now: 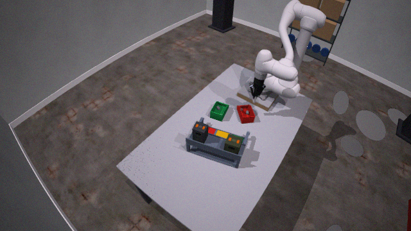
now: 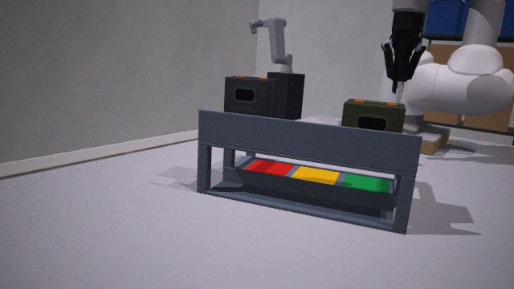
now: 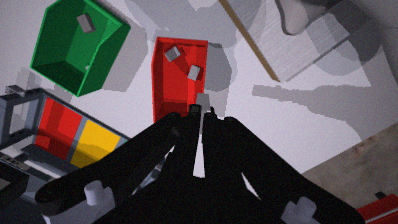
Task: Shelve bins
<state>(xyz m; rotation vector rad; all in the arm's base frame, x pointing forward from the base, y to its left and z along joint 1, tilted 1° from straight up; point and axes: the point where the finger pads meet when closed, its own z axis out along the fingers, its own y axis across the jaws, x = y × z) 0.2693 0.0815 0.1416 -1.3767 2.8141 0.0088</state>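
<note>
My hand is 4 cm short of the red bin, 3 cm to the left of it and 15 cm above it. The rest, counted from my hand: olive box: 42 cm ahead, 13 cm to the left, 4 cm below; then green bin: 16 cm ahead, 20 cm to the right, 15 cm below; then dark grey box: 51 cm ahead, 8 cm to the right, 3 cm below.
</note>
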